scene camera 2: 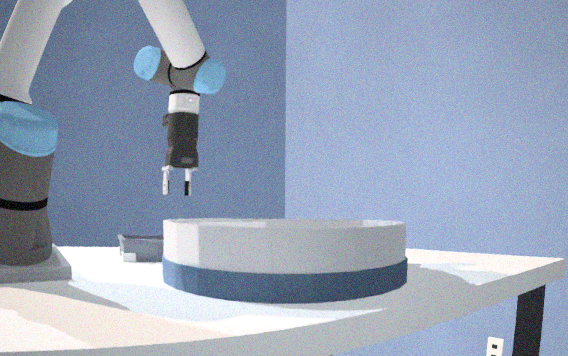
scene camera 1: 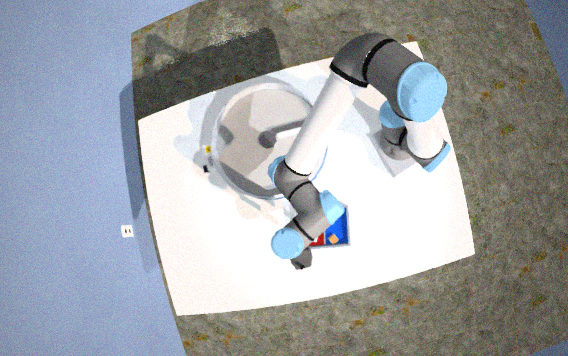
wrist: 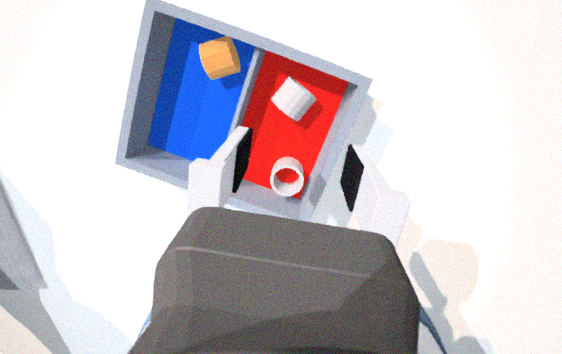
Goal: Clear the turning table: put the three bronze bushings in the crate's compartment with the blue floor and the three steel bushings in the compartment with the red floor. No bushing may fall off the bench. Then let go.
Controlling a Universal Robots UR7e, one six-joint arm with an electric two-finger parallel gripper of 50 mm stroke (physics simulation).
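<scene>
My gripper is open and empty, its fingers above the crate's red side. The crate has a blue compartment and a red compartment. One bronze bushing lies on its side on the blue floor near a corner. One steel bushing lies on its side on the red floor; another steel bushing stands upright at that compartment's near end. The turning table shows no bushings in its visible part; the arm hides part of it, and its wall hides the inside in scene camera 2.
A dark hub stands at the turning table's middle. The turning table's raised wall stands near the crate. A small yellow piece and a black piece sit outside the wall. The robot's base stands at the bench's right side in scene camera 1.
</scene>
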